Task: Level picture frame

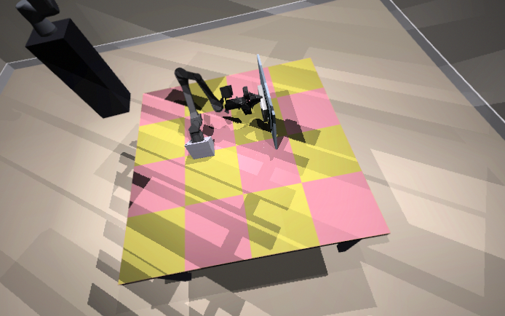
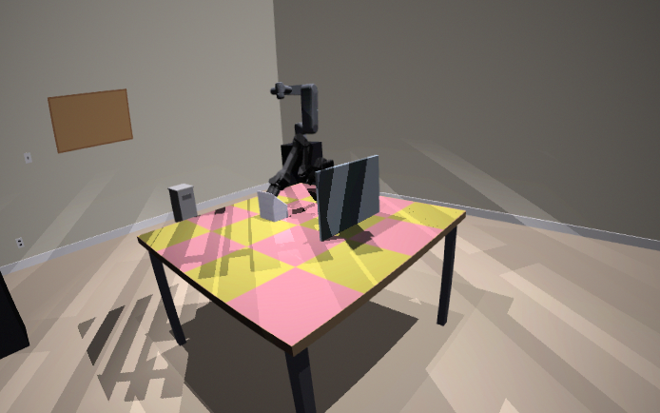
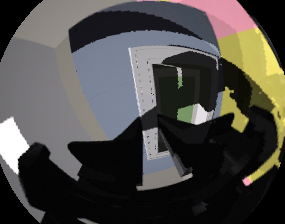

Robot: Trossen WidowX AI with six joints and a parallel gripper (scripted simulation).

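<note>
My gripper tip is now 50 mm above the picture frame, 10 mm to the right of it and 10 mm short of it. The rest, counted from my gripper tip: upright wall panel (70 mm below, 20 mm to the left, 20 mm ahead).
</note>
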